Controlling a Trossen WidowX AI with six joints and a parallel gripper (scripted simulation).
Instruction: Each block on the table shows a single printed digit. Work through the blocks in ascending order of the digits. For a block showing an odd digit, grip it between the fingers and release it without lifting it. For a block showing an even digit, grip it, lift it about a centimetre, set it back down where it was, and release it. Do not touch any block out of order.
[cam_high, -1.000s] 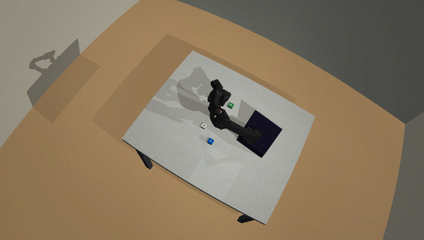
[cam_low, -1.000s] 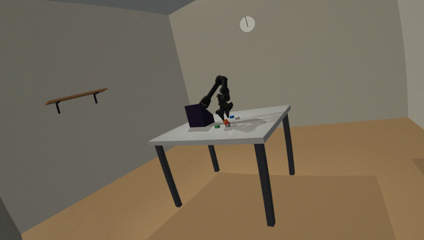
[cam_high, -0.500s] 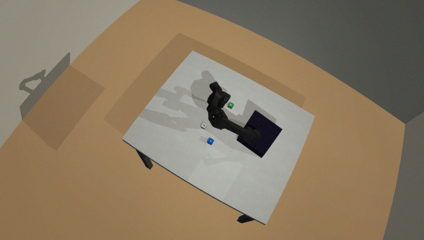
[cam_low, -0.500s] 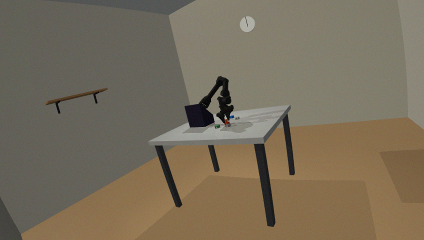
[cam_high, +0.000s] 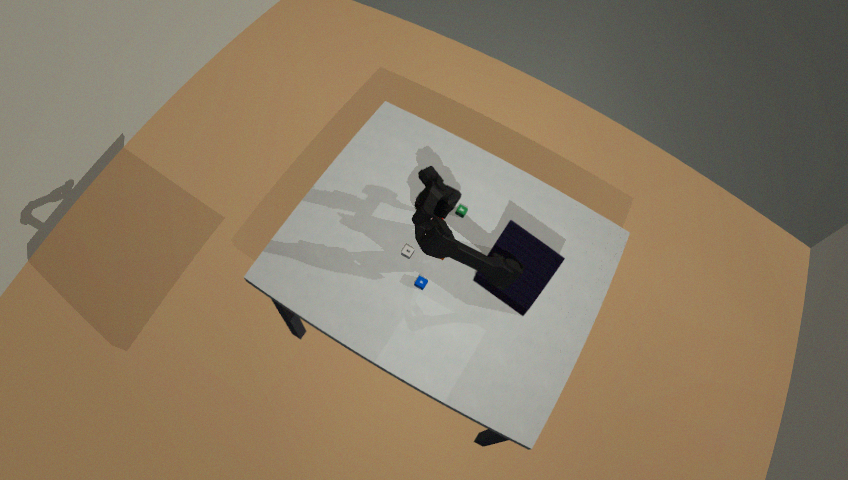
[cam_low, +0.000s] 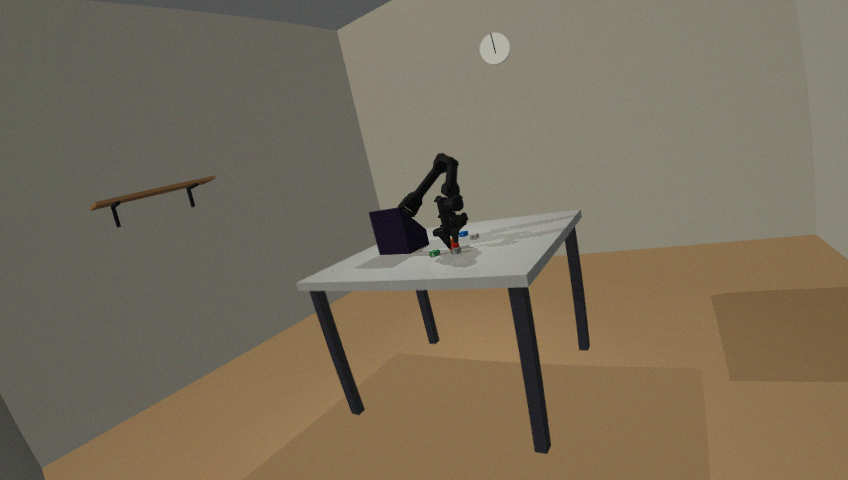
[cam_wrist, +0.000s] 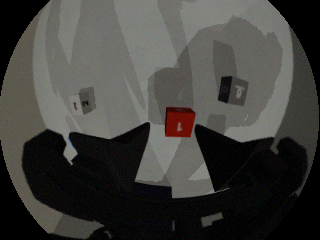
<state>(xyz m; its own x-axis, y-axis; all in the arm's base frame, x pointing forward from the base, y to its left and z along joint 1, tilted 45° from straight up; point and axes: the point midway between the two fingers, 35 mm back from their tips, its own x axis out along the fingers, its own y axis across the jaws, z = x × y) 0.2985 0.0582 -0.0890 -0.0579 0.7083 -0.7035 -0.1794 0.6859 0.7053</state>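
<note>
My gripper tip is 150 mm to the right of the white block. Round my gripper tip: green block: 90 mm to the right, 30 mm behind; grey block: 70 mm to the right, 70 mm ahead; red block: 10 mm ahead.
</note>
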